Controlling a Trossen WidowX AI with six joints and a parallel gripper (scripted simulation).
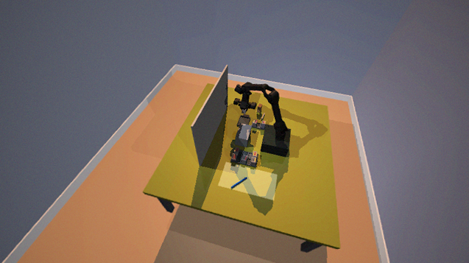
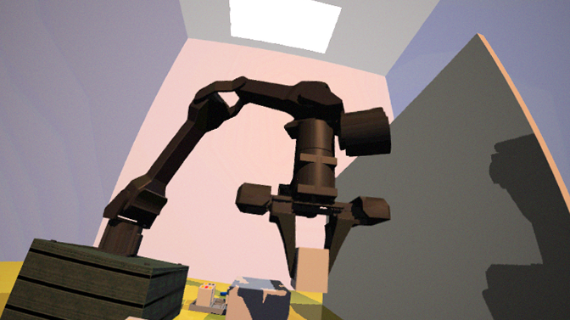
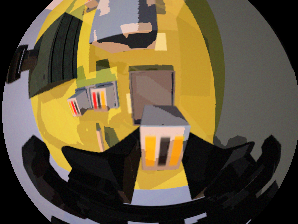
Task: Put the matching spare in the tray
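The grey tray is 130 mm below my gripper tip. Round my gripper tip: spare 430 mm to the left, 90 mm below, 30 mm behind; mounted unit 210 mm to the left, 80 mm below, 10 mm behind; grey upright panel 240 mm ahead, 160 mm to the left, 90 mm above.
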